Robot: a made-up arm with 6 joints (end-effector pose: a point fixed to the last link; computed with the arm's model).
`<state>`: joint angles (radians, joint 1 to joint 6).
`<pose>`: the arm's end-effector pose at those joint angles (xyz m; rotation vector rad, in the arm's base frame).
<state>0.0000 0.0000 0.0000 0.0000 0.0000 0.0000</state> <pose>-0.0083 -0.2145 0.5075 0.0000 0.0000 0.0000</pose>
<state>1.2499 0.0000 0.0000 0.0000 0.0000 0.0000</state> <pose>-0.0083 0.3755 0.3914 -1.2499 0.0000 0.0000</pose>
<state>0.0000 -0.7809 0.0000 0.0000 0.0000 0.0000</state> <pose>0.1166 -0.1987 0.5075 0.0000 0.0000 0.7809</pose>
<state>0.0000 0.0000 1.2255 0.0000 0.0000 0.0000</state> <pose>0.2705 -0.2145 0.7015 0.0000 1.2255 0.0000</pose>
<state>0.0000 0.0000 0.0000 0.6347 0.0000 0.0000</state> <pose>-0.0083 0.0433 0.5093 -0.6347 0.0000 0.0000</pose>
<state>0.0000 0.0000 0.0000 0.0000 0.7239 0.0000</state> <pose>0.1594 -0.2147 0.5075 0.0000 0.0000 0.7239</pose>
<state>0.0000 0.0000 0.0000 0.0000 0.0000 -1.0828</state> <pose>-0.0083 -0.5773 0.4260 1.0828 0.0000 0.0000</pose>
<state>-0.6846 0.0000 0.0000 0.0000 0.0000 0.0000</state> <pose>-0.0083 -0.4615 0.2666 0.6846 0.0000 0.0000</pose>
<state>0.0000 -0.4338 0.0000 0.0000 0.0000 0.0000</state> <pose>0.0628 -0.2179 0.5075 0.0000 0.0000 0.4338</pose>
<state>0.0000 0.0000 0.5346 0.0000 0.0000 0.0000</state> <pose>0.0820 -0.2145 0.6347 0.0000 0.5346 0.0000</pose>
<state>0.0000 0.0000 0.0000 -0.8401 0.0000 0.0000</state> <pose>-0.0083 -0.4624 0.2792 0.8401 0.0000 0.0000</pose>
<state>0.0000 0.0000 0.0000 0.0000 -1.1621 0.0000</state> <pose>-0.1608 -0.0039 0.5075 0.0000 0.0000 -1.1621</pose>
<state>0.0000 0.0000 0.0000 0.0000 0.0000 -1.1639</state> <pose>-0.0083 -0.5976 0.4049 1.1639 0.0000 0.0000</pose>
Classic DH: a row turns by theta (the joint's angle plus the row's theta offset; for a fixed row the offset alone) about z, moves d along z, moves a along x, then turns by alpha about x. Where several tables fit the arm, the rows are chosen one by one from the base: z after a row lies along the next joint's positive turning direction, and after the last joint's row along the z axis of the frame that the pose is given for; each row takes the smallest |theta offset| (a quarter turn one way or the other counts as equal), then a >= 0, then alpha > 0; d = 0 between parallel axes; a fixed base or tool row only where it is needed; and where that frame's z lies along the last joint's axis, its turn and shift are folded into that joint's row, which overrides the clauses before.
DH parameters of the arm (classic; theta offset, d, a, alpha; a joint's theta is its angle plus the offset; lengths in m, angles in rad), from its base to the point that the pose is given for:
base (fixed): -1.5708 0.0405 0 1.5708
joint 1: 0 -0.0349 0.0549 1.5708
joint 2: -1.5708 -0.3657 0.2342 1.5708
joint 3: 1.5708 -0.028 0.2903 -1.5708
joint 4: -1.5708 0.1933 0.0898 1.5708
joint 5: 0 0.0492 -0.335 -1.5708
joint 6: 0 0.0841 0.1136 1.5708
tool (fixed): -1.5708 0.3424 0 0

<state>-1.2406 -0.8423 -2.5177 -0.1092 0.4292 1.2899</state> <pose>0.4043 -0.2420 0.5756 0.5692 -1.3605 -2.2570</pose>
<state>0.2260 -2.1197 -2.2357 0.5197 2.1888 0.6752</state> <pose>-0.2749 0.2745 0.3186 0.3275 2.8107 -0.8156</pose>
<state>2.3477 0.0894 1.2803 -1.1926 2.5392 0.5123</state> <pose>0.1333 0.5303 -0.0212 -1.0220 0.4905 1.2585</pose>
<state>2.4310 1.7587 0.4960 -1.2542 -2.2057 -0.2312</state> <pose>-0.2650 0.4230 -0.5036 1.7103 -1.5415 -1.2721</pose>
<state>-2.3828 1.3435 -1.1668 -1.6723 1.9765 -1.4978</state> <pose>-0.1012 -0.1358 -0.8911 1.4439 -2.0945 0.7040</pose>
